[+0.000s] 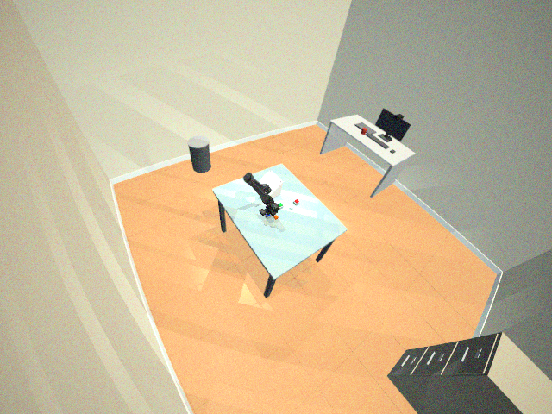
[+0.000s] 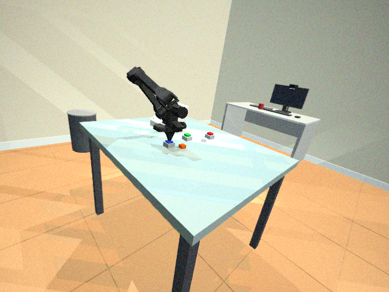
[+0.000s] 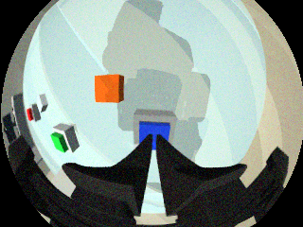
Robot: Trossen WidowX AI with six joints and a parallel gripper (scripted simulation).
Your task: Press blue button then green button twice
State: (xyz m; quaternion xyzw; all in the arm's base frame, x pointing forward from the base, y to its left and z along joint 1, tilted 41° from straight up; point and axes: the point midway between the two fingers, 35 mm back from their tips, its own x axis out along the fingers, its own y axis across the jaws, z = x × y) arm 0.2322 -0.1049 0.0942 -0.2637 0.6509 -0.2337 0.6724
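The blue button is 10 mm below my gripper tip. The rest, counted from my gripper tip: white block (260 mm to the left, 20 mm below, 20 mm ahead); then orange block (60 mm to the left, 50 mm ahead, 20 mm below); then green button (170 mm to the left, 50 mm behind).
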